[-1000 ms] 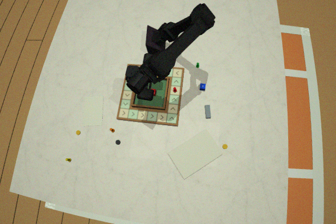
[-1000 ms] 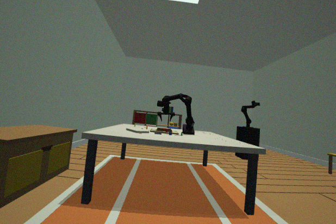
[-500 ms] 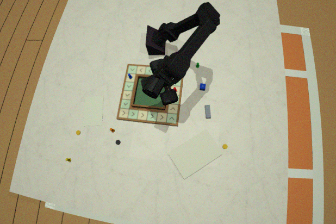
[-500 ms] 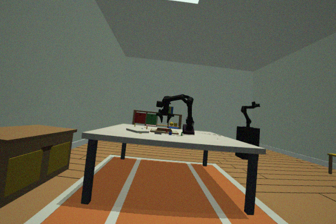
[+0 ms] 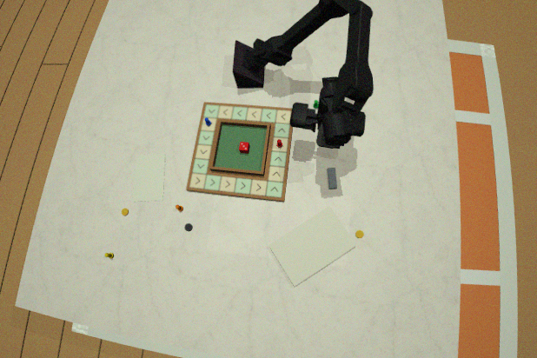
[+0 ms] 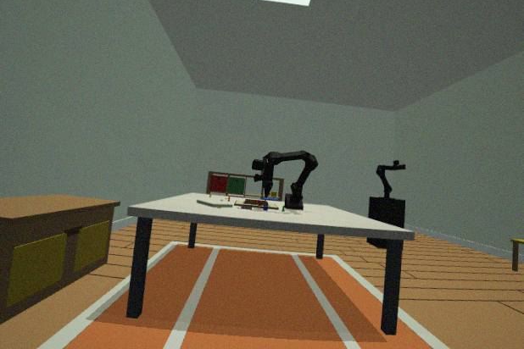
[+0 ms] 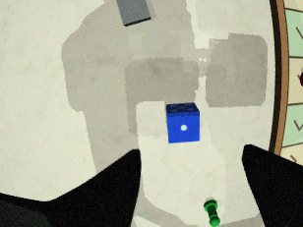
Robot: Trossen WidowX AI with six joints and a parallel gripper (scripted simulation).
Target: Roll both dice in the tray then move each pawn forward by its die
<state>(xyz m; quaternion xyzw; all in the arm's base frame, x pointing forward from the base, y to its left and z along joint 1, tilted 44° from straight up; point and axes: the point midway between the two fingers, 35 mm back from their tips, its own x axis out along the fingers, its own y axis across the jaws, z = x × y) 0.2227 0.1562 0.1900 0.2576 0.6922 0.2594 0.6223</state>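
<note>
Now: the red pawn 3 cm ahead of my gripper tip, 13 cm to the right of it and 5 cm below it. From my gripper tip the other things lie so: green tray (5 cm ahead, 24 cm to the right, 7 cm below); green pawn (12 cm behind, 3 cm to the right, 6 cm below); grey block (11 cm ahead, 4 cm to the left, 7 cm below).
</note>
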